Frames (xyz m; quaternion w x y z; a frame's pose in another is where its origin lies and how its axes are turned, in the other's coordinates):
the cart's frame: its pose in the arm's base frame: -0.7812 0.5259 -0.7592 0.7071 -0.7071 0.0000 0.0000
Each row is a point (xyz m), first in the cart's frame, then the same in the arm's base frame.
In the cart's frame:
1: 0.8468 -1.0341 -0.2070
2: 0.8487 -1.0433 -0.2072
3: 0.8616 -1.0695 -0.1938
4: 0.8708 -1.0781 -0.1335
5: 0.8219 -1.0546 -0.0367
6: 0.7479 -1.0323 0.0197
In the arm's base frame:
1: 0.0656 0.3189 0.2749
2: 0.0675 0.3187 0.2841
3: 0.0804 0.3321 0.3103
4: 0.0896 0.3924 0.3189
5: 0.0407 0.4892 0.2954
6: -0.0333 0.5456 0.2731

